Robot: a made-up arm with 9 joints. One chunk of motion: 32 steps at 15 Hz.
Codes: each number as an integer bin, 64 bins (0 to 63) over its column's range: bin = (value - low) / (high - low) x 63, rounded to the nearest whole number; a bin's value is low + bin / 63 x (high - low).
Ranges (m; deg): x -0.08..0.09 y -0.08..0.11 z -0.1..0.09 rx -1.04..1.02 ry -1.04..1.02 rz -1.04..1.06
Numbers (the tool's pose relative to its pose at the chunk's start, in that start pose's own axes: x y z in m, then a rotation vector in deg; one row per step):
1: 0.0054 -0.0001 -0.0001 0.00 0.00 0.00
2: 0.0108 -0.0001 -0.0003 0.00 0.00 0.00
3: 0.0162 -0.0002 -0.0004 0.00 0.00 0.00
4: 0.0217 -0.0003 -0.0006 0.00 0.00 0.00
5: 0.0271 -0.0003 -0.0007 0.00 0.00 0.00
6: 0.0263 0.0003 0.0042 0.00 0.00 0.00
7: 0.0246 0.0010 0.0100 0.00 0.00 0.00
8: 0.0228 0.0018 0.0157 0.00 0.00 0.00
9: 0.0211 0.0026 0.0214 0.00 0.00 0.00
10: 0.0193 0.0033 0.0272 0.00 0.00 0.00
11: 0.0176 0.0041 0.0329 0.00 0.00 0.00
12: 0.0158 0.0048 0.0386 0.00 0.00 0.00
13: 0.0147 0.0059 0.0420 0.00 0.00 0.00
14: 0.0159 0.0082 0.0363 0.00 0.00 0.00
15: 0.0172 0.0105 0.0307 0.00 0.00 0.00
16: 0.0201 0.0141 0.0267 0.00 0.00 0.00
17: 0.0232 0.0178 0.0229 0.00 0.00 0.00
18: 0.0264 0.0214 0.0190 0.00 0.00 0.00
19: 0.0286 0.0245 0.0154 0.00 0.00 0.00
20: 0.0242 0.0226 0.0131 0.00 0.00 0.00
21: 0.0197 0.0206 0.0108 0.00 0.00 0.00
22: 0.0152 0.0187 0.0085 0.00 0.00 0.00
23: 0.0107 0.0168 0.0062 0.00 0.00 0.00
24: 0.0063 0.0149 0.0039 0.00 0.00 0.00
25: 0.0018 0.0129 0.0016 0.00 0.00 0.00
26: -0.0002 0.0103 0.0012 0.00 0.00 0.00
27: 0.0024 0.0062 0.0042 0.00 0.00 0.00
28: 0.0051 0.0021 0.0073 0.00 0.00 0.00
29: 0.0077 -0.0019 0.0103 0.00 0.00 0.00
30: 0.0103 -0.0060 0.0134 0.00 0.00 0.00
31: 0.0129 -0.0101 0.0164 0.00 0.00 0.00
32: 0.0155 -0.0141 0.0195 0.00 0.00 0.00
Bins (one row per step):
1: 32 26 33 32 32 31
2: 34 26 33 32 32 31
3: 36 26 33 32 32 31
4: 38 26 33 32 32 31
5: 40 26 33 32 32 31
6: 39 27 35 32 32 31
7: 39 27 36 32 32 31
8: 38 27 38 32 32 31
9: 37 27 40 32 32 31
10: 37 28 42 32 32 31
11: 36 28 44 32 32 31
12: 36 28 46 32 32 31
13: 35 28 47 32 32 31
14: 36 29 45 32 32 31
15: 36 30 43 32 32 31
16: 37 31 42 32 32 31
17: 38 32 41 32 32 31
18: 39 34 39 32 32 31
19: 40 35 38 32 32 31
20: 39 34 38 32 32 31
21: 37 33 37 32 32 31
22: 35 33 36 32 32 31
23: 34 32 35 32 32 31
24: 32 31 34 32 32 31
25: 30 31 34 32 32 31
26: 30 30 34 32 32 31
27: 31 29 35 32 32 31
28: 32 27 36 32 32 31
29: 33 26 37 32 32 31
30: 33 25 38 32 32 31
31: 34 23 39 32 32 31
32: 35 22 40 32 32 31

